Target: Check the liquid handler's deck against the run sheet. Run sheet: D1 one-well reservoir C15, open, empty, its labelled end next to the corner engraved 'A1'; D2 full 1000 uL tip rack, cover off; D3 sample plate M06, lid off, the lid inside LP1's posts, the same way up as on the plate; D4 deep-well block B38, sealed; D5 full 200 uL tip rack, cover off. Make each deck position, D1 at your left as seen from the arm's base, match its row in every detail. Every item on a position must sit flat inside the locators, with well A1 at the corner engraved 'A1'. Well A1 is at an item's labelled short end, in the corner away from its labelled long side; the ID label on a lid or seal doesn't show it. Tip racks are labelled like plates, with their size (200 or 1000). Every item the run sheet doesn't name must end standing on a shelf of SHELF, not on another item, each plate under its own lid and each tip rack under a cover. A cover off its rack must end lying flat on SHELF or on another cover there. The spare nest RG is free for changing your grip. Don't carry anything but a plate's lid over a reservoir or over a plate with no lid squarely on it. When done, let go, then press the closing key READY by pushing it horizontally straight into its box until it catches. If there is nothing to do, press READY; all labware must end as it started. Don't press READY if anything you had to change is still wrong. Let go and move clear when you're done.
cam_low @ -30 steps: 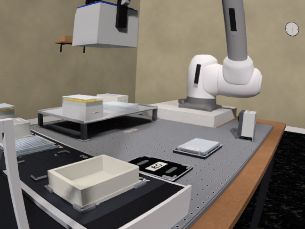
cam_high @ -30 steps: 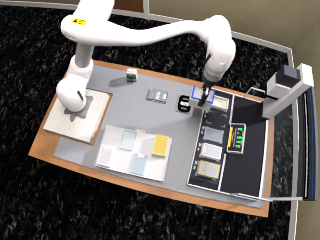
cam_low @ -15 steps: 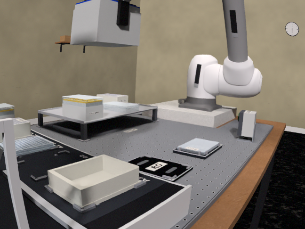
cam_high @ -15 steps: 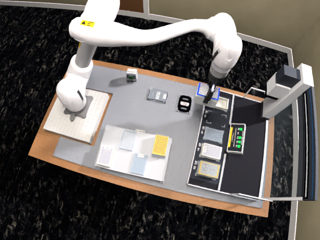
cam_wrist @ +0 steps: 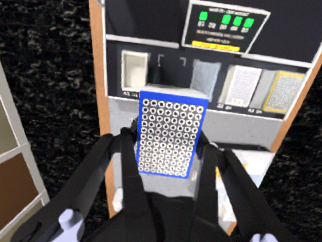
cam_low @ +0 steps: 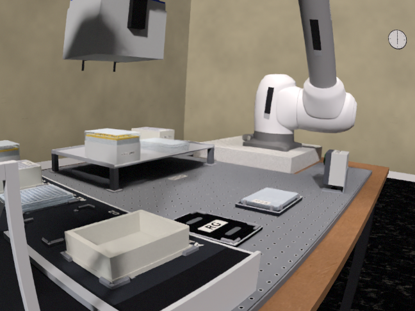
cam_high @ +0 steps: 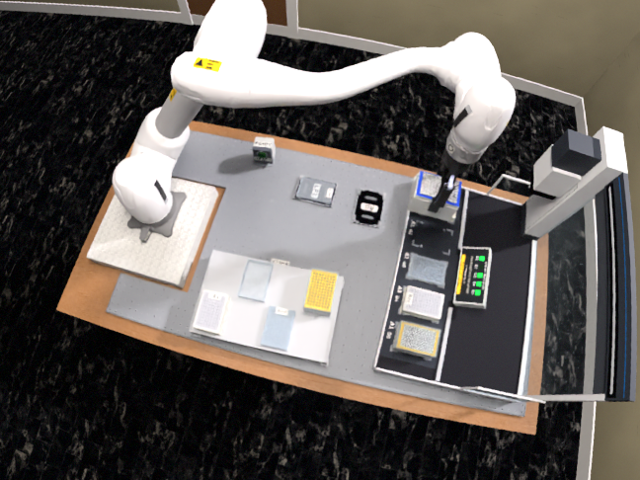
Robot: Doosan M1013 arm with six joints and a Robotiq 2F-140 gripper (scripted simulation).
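Right now my hand is 80 mm short of the white reservoir, 120 mm to the right of it and 290 mm above it. From my hand the other things lie so: blue-rimmed tip rack (10 mm behind, 10 mm to the right); then RG nest (160 mm behind, 80 mm to the left, 350 mm below); then clear plate (70 mm ahead, 130 mm to the right, 290 mm below).
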